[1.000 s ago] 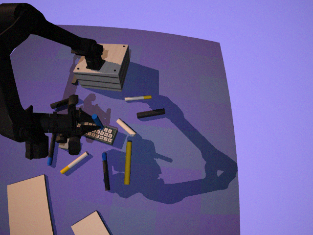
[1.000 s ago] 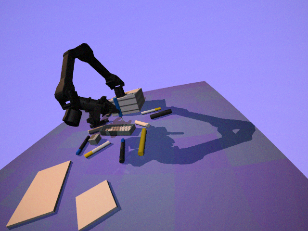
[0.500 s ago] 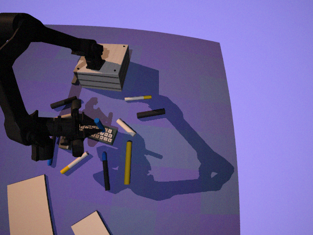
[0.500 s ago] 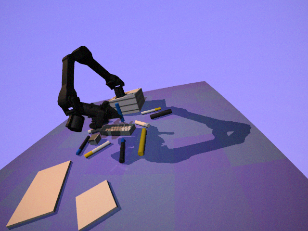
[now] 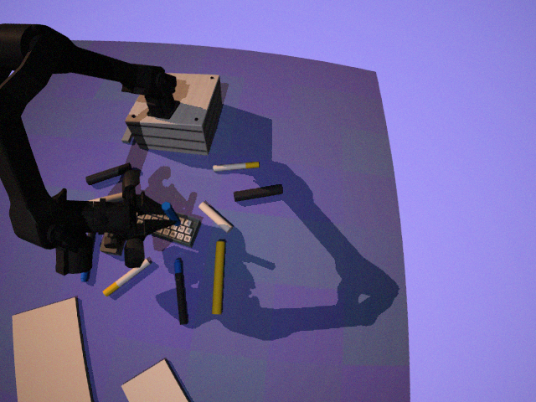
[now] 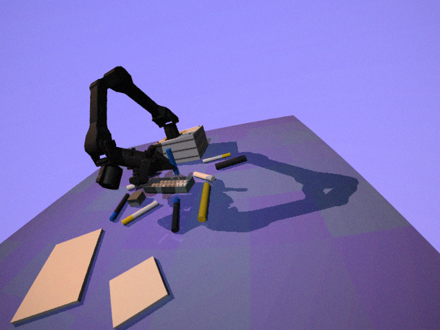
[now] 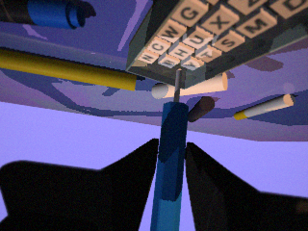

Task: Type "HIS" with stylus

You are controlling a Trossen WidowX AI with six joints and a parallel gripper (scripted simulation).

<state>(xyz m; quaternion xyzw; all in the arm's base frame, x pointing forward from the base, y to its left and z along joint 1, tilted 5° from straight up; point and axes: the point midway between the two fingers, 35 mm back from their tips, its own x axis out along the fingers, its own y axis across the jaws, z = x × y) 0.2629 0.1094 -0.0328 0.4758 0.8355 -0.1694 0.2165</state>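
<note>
My gripper tip is now 80 mm short of the small cube, 140 mm to the left of it and 70 mm above it. Also, from my gripper tip: yellow marker (80 mm ahead, 120 mm to the left, 80 mm below); blue stylus (20 mm below).
</note>
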